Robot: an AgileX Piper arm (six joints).
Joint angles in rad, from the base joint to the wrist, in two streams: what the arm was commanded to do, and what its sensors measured. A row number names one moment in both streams.
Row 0, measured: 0.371 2.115 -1.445 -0.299 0.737 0.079
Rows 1 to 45, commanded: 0.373 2.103 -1.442 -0.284 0.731 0.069; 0.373 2.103 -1.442 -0.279 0.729 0.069; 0.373 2.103 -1.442 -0.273 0.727 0.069; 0.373 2.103 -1.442 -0.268 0.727 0.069; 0.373 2.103 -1.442 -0.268 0.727 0.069; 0.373 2.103 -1.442 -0.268 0.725 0.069; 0.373 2.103 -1.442 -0.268 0.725 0.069; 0.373 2.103 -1.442 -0.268 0.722 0.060; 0.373 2.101 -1.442 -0.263 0.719 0.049; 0.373 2.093 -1.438 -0.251 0.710 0.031; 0.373 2.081 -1.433 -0.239 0.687 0.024; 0.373 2.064 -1.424 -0.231 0.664 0.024; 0.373 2.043 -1.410 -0.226 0.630 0.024; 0.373 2.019 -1.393 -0.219 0.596 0.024; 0.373 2.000 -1.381 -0.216 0.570 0.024; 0.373 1.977 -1.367 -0.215 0.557 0.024; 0.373 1.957 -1.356 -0.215 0.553 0.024; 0.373 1.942 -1.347 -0.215 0.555 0.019; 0.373 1.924 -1.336 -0.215 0.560 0.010; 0.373 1.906 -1.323 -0.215 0.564 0.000; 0.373 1.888 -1.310 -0.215 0.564 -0.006; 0.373 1.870 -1.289 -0.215 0.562 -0.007; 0.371 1.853 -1.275 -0.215 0.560 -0.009; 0.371 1.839 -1.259 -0.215 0.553 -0.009; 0.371 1.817 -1.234 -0.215 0.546 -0.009; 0.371 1.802 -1.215 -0.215 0.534 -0.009; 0.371 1.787 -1.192 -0.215 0.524 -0.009; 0.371 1.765 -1.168 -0.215 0.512 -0.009; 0.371 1.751 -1.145 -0.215 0.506 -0.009; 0.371 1.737 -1.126 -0.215 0.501 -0.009; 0.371 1.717 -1.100 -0.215 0.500 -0.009; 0.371 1.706 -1.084 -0.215 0.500 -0.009; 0.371 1.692 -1.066 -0.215 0.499 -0.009; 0.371 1.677 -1.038 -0.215 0.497 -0.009; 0.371 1.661 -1.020 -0.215 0.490 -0.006; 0.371 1.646 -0.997 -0.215 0.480 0.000; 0.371 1.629 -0.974 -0.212 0.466 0.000; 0.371 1.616 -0.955 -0.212 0.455 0.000; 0.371 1.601 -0.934 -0.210 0.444 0.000; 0.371 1.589 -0.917 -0.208 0.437 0.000; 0.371 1.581 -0.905 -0.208 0.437 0.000; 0.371 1.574 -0.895 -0.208 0.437 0.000; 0.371 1.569 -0.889 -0.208 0.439 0.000; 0.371 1.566 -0.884 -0.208 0.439 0.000; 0.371 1.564 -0.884 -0.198 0.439 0.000
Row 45, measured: 0.371 1.587 -0.905 -0.208 0.453 0.000
